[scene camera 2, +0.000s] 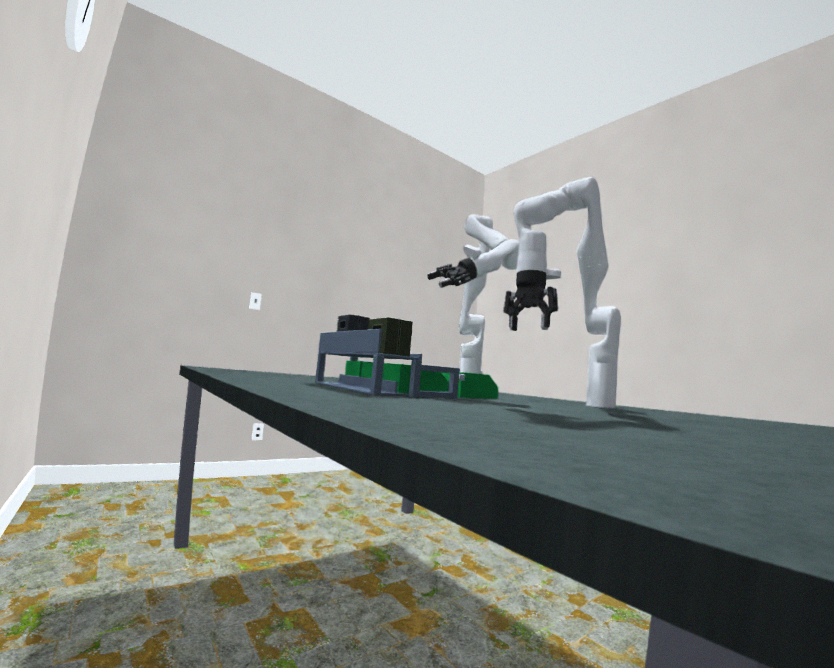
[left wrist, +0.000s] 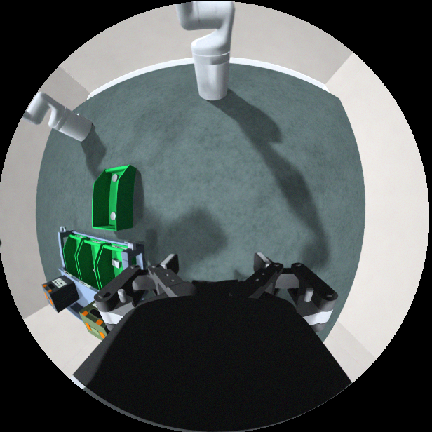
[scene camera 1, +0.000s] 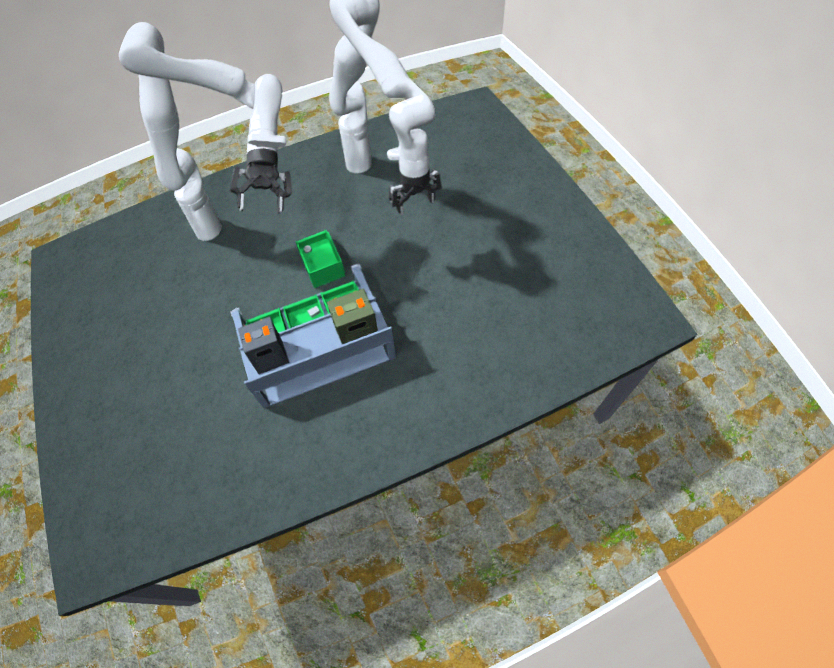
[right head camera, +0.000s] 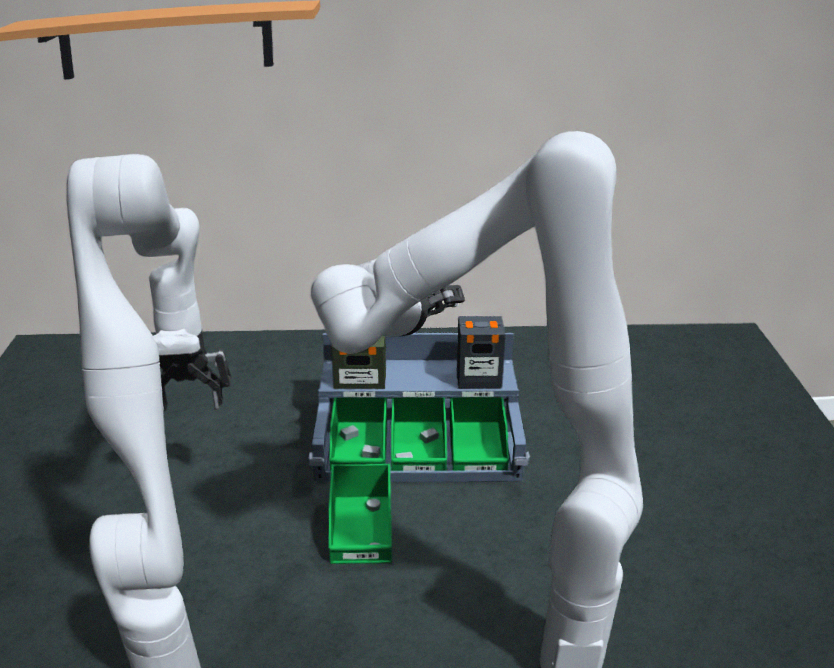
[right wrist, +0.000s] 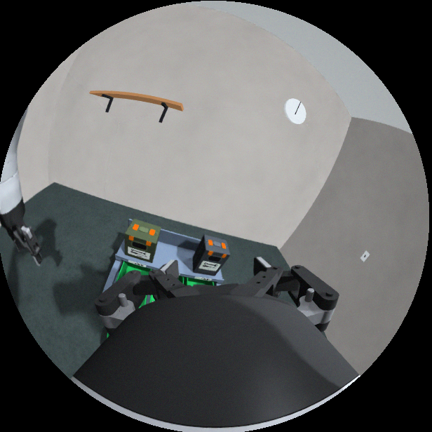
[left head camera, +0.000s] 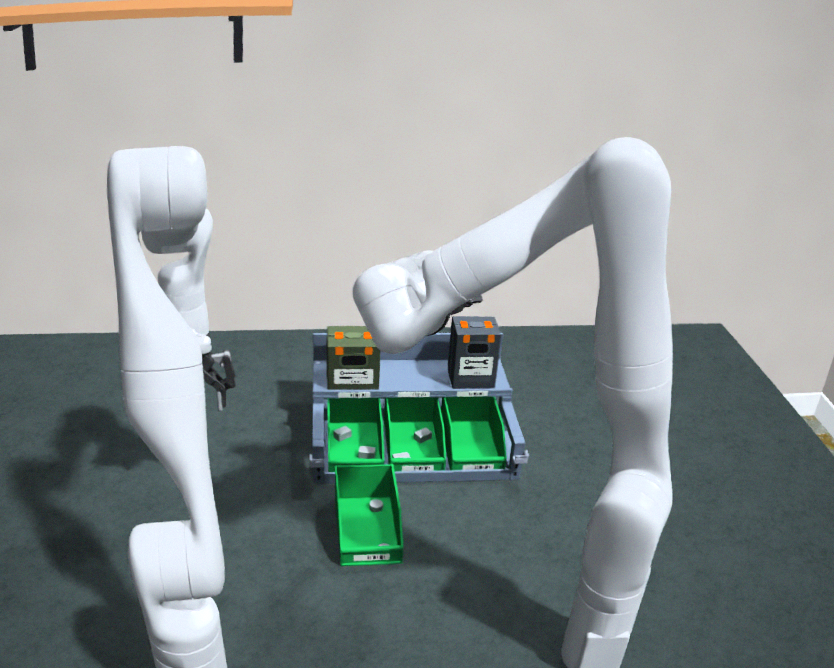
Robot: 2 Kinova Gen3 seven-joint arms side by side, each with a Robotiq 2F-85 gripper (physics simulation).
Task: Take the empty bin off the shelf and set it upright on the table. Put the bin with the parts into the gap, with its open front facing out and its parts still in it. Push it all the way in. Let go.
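Frame: origin at the left arm's base, x back, y right, z up, level; centimetres.
Seen in the pictures: left gripper, between the fingertips: [scene camera 2: 528, 330] [scene camera 1: 415, 206] [right head camera: 190, 407]; right gripper, between the fingertips: [scene camera 2: 433, 281] [scene camera 1: 260, 211]; left arm's base, origin of its link: [scene camera 2: 600, 406] [scene camera 1: 358, 164]; right arm's base, origin of its link: [scene camera 1: 208, 230] [right head camera: 571, 662] [left head camera: 591, 655].
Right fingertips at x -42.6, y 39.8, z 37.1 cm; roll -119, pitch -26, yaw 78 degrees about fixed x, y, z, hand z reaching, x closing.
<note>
Pixels of each thing's top centre, then the offset from my right fingertips to it. "spot": a spot on its surface instead.
- empty green bin, centre of its top: [right head camera: 478, 415] [left head camera: 474, 415] [scene camera 1: 266, 330] dx -12.3, dy +11.0, dz -29.0 cm
- blue-grey shelf, a spot on its surface: [left head camera: 417, 476] spot: dx -3.7, dy -1.1, dz -35.7 cm
- green bin with parts, centre of its top: [left head camera: 368, 496] [right head camera: 360, 495] [scene camera 1: 316, 246] [scene camera 2: 469, 373] dx +8.2, dy -11.8, dz -29.6 cm
- olive case, centre of its top: [left head camera: 353, 334] [right head camera: 358, 334] [scene camera 1: 350, 306] [scene camera 2: 390, 319] dx -24.1, dy -10.6, dz -17.3 cm
- dark grey case, centre of its top: [right head camera: 481, 324] [left head camera: 476, 324] [scene camera 1: 256, 333] [scene camera 2: 354, 316] dx -21.7, dy +12.4, dz -14.8 cm
The empty green bin [left head camera: 475, 438] [right head camera: 480, 434] sits upright in the right slot of the blue-grey shelf [left head camera: 417, 476] [right head camera: 452, 477], its label facing front. The green bin with parts [left head camera: 365, 532] [right head camera: 358, 525] [scene camera 1: 322, 257] stands upright on the table before the shelf's left slot; small grey parts lie in it. My left gripper [scene camera 1: 416, 200] [scene camera 2: 529, 325] [left wrist: 215, 262] is open and empty, pointing down above the table, beside the shelf. My right gripper [scene camera 1: 261, 203] [right wrist: 215, 267] is open and empty, high above and in front of the shelf; my right arm partly hides it in the head views.
Two more green bins with grey parts, a left one [left head camera: 355, 420] and a middle one [left head camera: 416, 420], fill the other slots. An olive case [left head camera: 353, 361] [scene camera 1: 352, 320] and a dark grey case [left head camera: 475, 354] [scene camera 1: 263, 345] stand on the upper deck. An orange wall board [left head camera: 139, 9] hangs behind.
</note>
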